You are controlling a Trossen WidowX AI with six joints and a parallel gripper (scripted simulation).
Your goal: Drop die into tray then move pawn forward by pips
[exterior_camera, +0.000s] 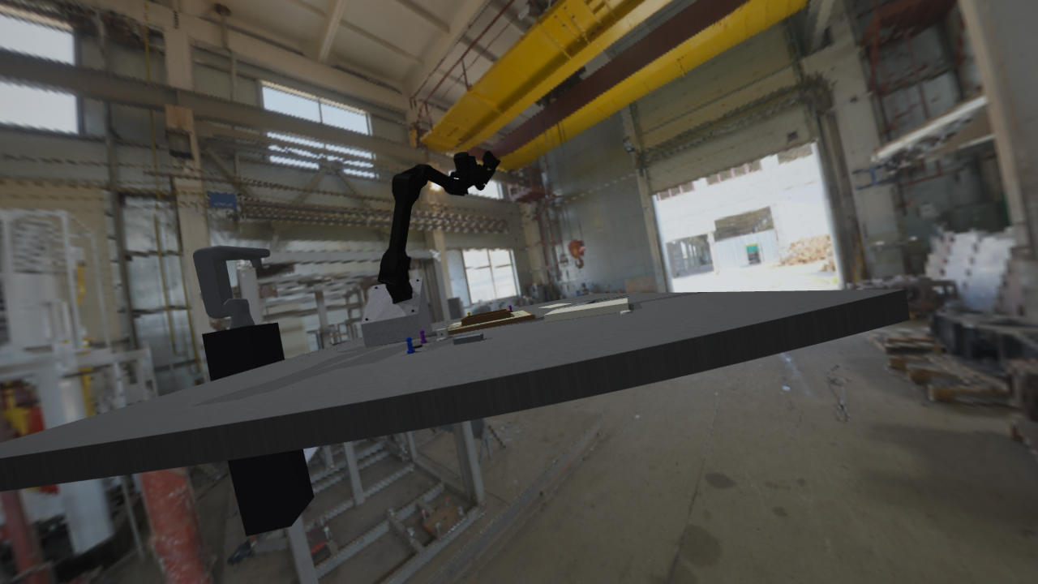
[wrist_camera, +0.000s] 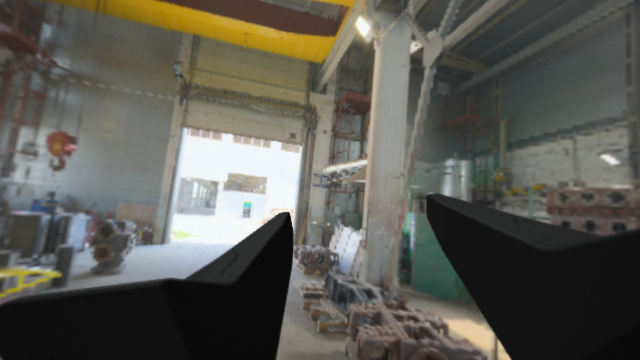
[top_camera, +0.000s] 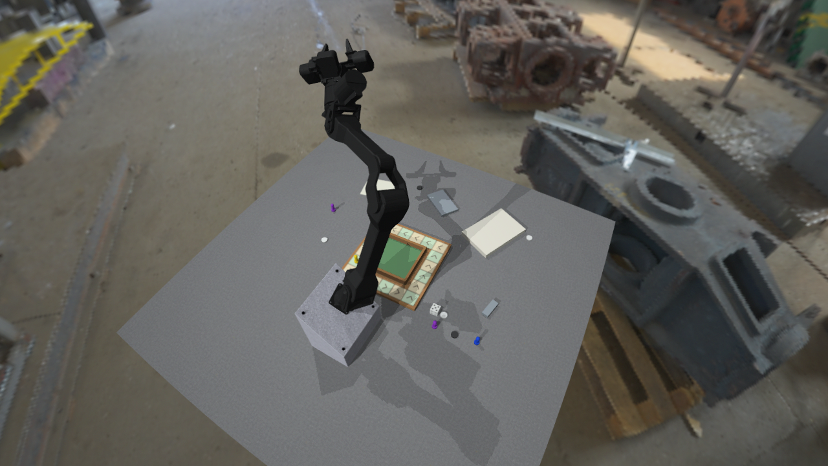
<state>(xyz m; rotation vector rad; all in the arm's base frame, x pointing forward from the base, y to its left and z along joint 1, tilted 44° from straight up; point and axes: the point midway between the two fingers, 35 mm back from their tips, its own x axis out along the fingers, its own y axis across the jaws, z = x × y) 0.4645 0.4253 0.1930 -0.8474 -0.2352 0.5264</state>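
Now: gripper tip 64 cm above the white die, 41 cm to the left of it and 30 cm past it. The rest, counted from my gripper tip: cream card (65 cm below, 13 cm ahead, 3 cm to the right); green dice tray (64 cm below, 22 cm to the right, 17 cm behind); yellow pawn (62 cm below, 23 cm behind, 10 cm to the right).
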